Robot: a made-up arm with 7 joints. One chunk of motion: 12 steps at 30 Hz.
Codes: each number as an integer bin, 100 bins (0 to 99) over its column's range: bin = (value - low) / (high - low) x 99, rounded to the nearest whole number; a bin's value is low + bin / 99 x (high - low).
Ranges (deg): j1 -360.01..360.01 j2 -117.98..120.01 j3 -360.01..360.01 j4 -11..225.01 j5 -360.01..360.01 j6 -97.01..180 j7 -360.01..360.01
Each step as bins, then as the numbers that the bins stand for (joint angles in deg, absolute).
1 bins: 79 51 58 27 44 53 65
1 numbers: 214.55 4.62 61.82 53.37 -40.00 51.29 112.73
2 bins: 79 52 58 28 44 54 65
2 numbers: 214.55 7.02 61.82 55.75 -40.00 54.09 112.73
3 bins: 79 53 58 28 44 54 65
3 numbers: 214.55 9.43 61.82 55.75 -40.00 54.09 112.73
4 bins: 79 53 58 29 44 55 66
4 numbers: 214.55 9.43 61.82 58.13 -40.00 56.88 120.00
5 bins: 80 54 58 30 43 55 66
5 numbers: 221.82 11.83 61.82 60.52 -47.27 56.88 120.00
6 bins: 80 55 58 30 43 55 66
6 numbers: 221.82 14.24 61.82 60.52 -47.27 56.88 120.00
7 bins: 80 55 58 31 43 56 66
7 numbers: 221.82 14.24 61.82 62.90 -47.27 59.68 120.00
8 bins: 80 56 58 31 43 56 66
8 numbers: 221.82 16.64 61.82 62.90 -47.27 59.68 120.00
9 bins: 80 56 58 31 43 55 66
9 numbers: 221.82 16.64 61.82 62.90 -47.27 56.88 120.00
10 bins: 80 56 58 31 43 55 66
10 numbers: 221.82 16.64 61.82 62.90 -47.27 56.88 120.00
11 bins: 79 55 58 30 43 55 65
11 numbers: 214.55 14.24 61.82 60.52 -47.27 56.88 112.73
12 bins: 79 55 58 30 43 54 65
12 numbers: 214.55 14.24 61.82 60.52 -47.27 54.09 112.73
